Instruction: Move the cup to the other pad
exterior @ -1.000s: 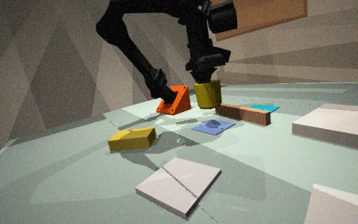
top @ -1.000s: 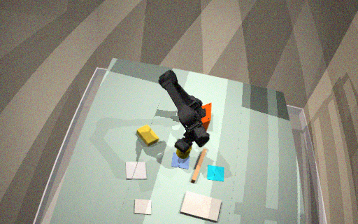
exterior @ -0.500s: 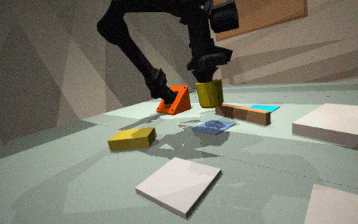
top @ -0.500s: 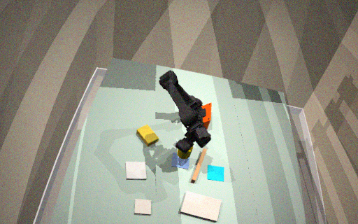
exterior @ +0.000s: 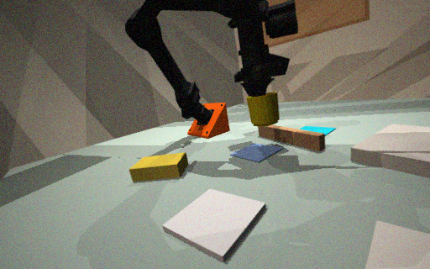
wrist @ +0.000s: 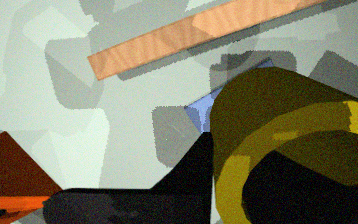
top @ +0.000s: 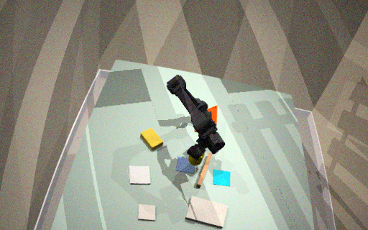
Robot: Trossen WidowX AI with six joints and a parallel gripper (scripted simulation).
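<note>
The cyan pad lies 14 cm to the left of my gripper tip, 10 cm below it and 7 cm ahead of it. The rest, counted from my gripper tip: olive-yellow cup: 2 cm to the right, 2 cm ahead; wooden bar: 9 cm below, 4 cm to the left, 4 cm ahead; blue pad: 10 cm below, 5 cm to the right, 1 cm ahead.
</note>
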